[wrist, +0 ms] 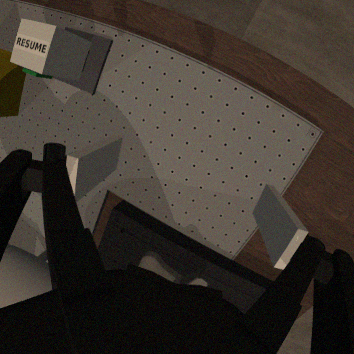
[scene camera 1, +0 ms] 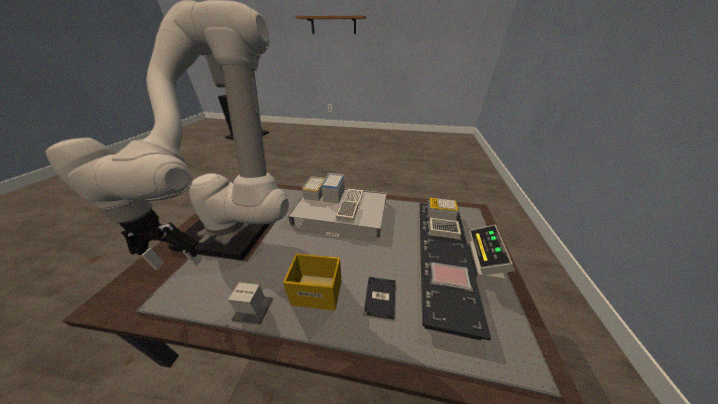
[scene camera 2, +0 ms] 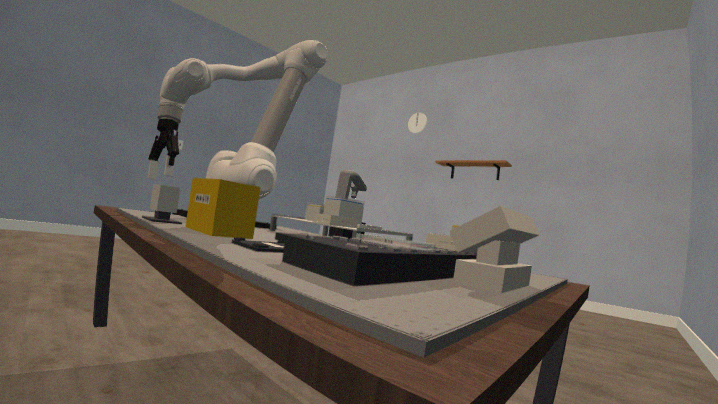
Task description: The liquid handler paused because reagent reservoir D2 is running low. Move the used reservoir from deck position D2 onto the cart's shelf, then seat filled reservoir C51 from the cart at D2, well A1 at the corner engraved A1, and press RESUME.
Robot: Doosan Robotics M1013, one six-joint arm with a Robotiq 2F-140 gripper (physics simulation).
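Places are measured from the arm's base along level axes (x up, y back, z right), in millimetres.
Pixels of known places: gripper, fingertip midpoint: [wrist: 189, 175] [scene camera 1: 179, 264] [scene camera 2: 159, 177]; arm's base at its link origin: [scene camera 1: 228, 228].
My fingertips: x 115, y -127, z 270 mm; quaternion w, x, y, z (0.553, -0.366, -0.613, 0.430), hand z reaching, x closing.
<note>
For each thing: its top centre in the pictures, then the offset to it from my fingertips. "spot": a spot on its surface instead.
- white RESUME block at its top centre: [wrist: 30, 44] [scene camera 2: 166, 186] [scene camera 1: 244, 291] dy -256, dx -31, dz -12 mm
- white ribbed piece at its top centre: [scene camera 2: 457, 237] [scene camera 1: 444, 225] dy -825, dx -57, dz -605 mm
- nearer at its top centre: [scene camera 2: 336, 215] [scene camera 1: 347, 208] dy -377, dx -44, dz -540 mm
- farther at its top centre: [scene camera 1: 353, 195] dy -352, dx -61, dz -673 mm
- yellow waste bin at its top centre: [scene camera 2: 225, 182] [scene camera 1: 313, 269] dy -429, dx +0, dz -146 mm
- flat RG pad at its top centre: [scene camera 2: 273, 242] [scene camera 1: 380, 294] dy -651, dx -121, dz -215 mm
- pink plate at its top centre: [scene camera 2: 395, 238] [scene camera 1: 450, 274] dy -869, dx -74, dz -361 mm
- yellow-topped rack at its top centre: [scene camera 1: 443, 203] dy -803, dx -23, dz -727 mm
- control panel at a spot on its surface: [scene camera 2: 494, 231] spot: dy -1039, dx -38, dz -416 mm
My gripper [scene camera 1: 172, 258] [scene camera 2: 160, 168] [wrist: 189, 175] is open and empty, in the air above the table's left end near the arm's base. The white RESUME block [scene camera 1: 246, 293] [scene camera 2: 164, 198] [wrist: 32, 45] stands on a dark foot at the front left, upper left in the wrist view. The dark deck [scene camera 1: 451, 307] [scene camera 2: 321, 258] stands at the right. A white ribbed piece [scene camera 1: 444, 228] sits on it, second from the back. The raised cart shelf [scene camera 1: 370, 213] bears two white pieces, one nearer [scene camera 1: 346, 210] and one farther [scene camera 1: 353, 195]. Position and reservoir labels are too small to read.
A yellow waste bin [scene camera 1: 312, 293] [scene camera 2: 220, 208] [wrist: 7, 92] stands right of the RESUME block, then a flat RG pad [scene camera 1: 380, 297]. A pink plate [scene camera 1: 450, 275] and yellow-topped rack [scene camera 1: 443, 206] sit on the deck. A control panel [scene camera 1: 491, 248] [scene camera 2: 494, 231] stands beside it.
</note>
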